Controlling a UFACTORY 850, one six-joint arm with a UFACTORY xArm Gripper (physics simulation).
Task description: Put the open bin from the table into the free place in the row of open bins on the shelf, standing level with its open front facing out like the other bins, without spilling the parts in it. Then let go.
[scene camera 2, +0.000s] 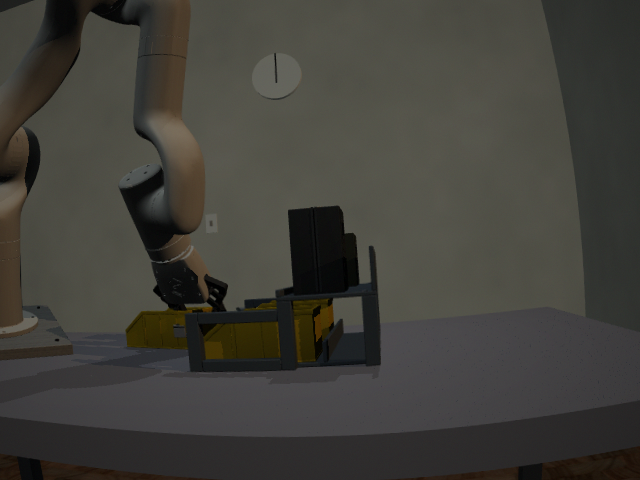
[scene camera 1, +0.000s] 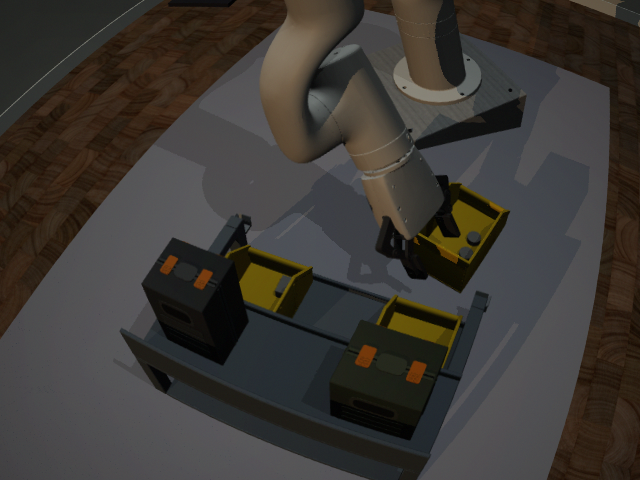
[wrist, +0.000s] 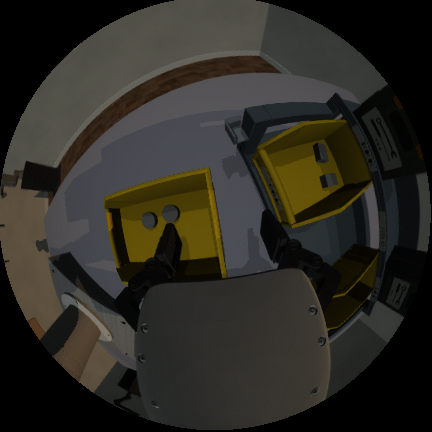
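The open yellow bin (scene camera 1: pixel 465 211) (scene camera 2: pixel 155 330) (wrist: pixel 192 245) stands level on the table between the robot base and the shelf, its low front towards the base. Two grey round parts (scene camera 1: pixel 473 238) (wrist: pixel 170 213) lie in it. My gripper (scene camera 1: pixel 433 250) (scene camera 2: pixel 199 308) (wrist: pixel 218 227) is open and astride the bin's wall nearest the shelf, one finger over the inside, the other outside, with nothing between the fingers. On the shelf (scene camera 1: pixel 258 392) (scene camera 2: pixel 287 335) (wrist: pixel 300 110), one yellow bin (scene camera 1: pixel 258 284) and another yellow bin (scene camera 1: pixel 418 328) (wrist: pixel 300 175) stand with a free place between them.
A black toolbox (scene camera 1: pixel 196 299) (scene camera 2: pixel 315 248) and a dark green toolbox (scene camera 1: pixel 387 382) stand on the upper board of the shelf, behind the row. Upright shelf end frames flank the row. The robot base plate (scene camera 1: pixel 496 93) is behind the table bin.
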